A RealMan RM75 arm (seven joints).
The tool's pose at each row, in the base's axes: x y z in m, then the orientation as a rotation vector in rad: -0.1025, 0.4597, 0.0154, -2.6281, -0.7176, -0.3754; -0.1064, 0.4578, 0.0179, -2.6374, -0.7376, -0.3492; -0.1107, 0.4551, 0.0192, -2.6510, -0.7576, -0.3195; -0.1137, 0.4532, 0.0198, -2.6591, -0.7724, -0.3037; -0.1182, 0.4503, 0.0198, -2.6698, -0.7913, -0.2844; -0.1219, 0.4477, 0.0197, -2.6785, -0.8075, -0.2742; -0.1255, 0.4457, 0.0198, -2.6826, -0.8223, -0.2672; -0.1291, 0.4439, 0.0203, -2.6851, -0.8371, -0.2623; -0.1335, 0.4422, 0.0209, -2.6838, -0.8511, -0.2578; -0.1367, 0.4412, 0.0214, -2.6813, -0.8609, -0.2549; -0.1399, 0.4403, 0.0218, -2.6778, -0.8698, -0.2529; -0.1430, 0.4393, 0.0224, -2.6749, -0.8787, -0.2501
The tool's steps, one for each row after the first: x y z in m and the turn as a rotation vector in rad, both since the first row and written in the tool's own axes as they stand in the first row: -0.0032, -0.0013, -0.0036, -0.0034, -0.0235, -0.0093; -0.0075, -0.0018, -0.0066, -0.0103, -0.0506, -0.0177; -0.0106, -0.0021, -0.0084, -0.0154, -0.0660, -0.0250; -0.0156, -0.0022, -0.0104, -0.0228, -0.0852, -0.0345; -0.0198, -0.0021, -0.0120, -0.0305, -0.0974, -0.0435; -0.0236, -0.0024, -0.0135, -0.0347, -0.1059, -0.0523; -0.0272, -0.0031, -0.0152, -0.0380, -0.1126, -0.0616; -0.0314, -0.0042, -0.0172, -0.0379, -0.1179, -0.0707; -0.0343, -0.0053, -0.0185, -0.0364, -0.1210, -0.0772; -0.0372, -0.0064, -0.0198, -0.0340, -0.1230, -0.0833; -0.0400, -0.0074, -0.0212, -0.0321, -0.1257, -0.0892
